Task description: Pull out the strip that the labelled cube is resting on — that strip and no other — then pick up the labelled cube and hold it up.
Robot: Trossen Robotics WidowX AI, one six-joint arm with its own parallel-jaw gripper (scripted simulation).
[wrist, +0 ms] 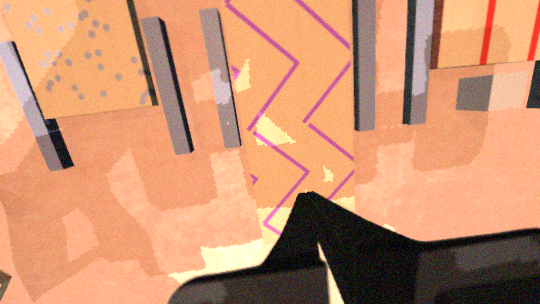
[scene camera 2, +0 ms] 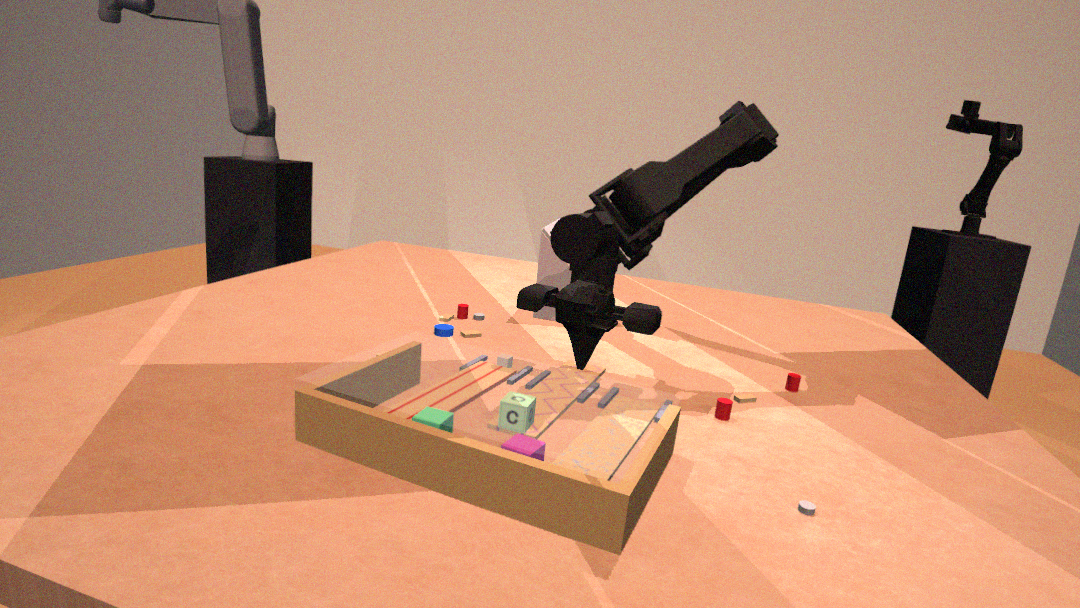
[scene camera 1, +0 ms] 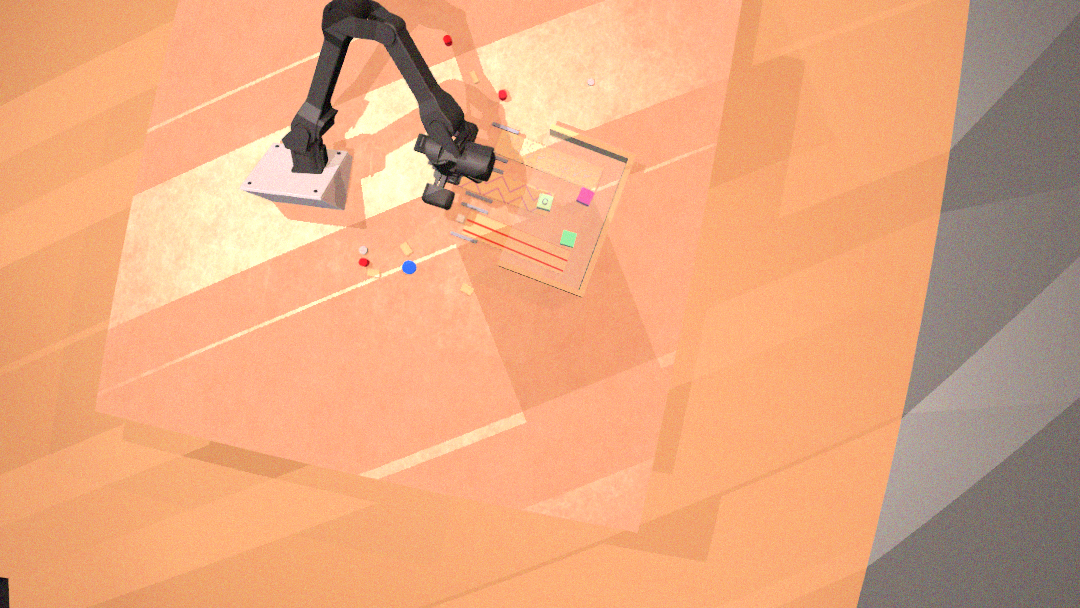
Labels:
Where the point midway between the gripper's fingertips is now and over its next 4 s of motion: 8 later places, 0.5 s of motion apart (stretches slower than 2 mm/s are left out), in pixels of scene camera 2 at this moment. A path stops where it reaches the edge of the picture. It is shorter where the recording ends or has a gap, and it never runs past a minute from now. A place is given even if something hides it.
My gripper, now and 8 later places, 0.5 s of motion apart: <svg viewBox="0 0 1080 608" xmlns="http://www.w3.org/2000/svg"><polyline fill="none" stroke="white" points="580,369 586,364 591,360 596,355 600,352 602,347 599,331 587,335 573,342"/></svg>

